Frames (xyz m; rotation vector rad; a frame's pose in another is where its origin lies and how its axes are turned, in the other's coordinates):
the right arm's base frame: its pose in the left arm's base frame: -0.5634 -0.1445 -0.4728 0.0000 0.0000 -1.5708
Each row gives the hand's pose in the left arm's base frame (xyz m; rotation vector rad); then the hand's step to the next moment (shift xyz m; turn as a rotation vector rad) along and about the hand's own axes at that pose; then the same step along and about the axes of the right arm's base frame.
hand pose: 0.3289 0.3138 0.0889 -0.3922 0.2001 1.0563
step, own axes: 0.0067 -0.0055 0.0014 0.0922 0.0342 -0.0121
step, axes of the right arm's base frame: -0.0036 0.0080 0.0002 -0.0841 0.0149 -0.0503
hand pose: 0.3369 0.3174 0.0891 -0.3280 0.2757 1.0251
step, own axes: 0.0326 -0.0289 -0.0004 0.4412 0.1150 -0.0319
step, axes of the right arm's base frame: -0.0117 0.0411 -0.0086 -0.3893 0.1151 -0.2100
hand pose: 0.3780 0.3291 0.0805 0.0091 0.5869 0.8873
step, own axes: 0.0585 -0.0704 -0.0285 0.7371 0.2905 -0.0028
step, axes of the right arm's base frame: 0.0089 0.0657 -0.0692 -0.7251 0.1454 -0.2842
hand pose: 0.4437 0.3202 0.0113 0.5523 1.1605 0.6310
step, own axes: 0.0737 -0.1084 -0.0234 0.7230 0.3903 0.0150
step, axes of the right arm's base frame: 0.0226 0.0156 -0.1303 -0.7841 0.1419 -0.2007
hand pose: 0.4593 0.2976 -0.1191 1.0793 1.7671 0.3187
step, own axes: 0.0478 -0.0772 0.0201 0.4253 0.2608 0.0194
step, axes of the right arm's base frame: 0.0114 -0.0280 -0.0879 -0.4763 0.1086 -0.1031
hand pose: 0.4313 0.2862 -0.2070 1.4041 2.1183 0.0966
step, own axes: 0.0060 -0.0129 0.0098 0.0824 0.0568 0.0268
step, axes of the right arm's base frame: 0.0030 -0.0072 -0.0154 -0.0892 0.0379 -0.0366
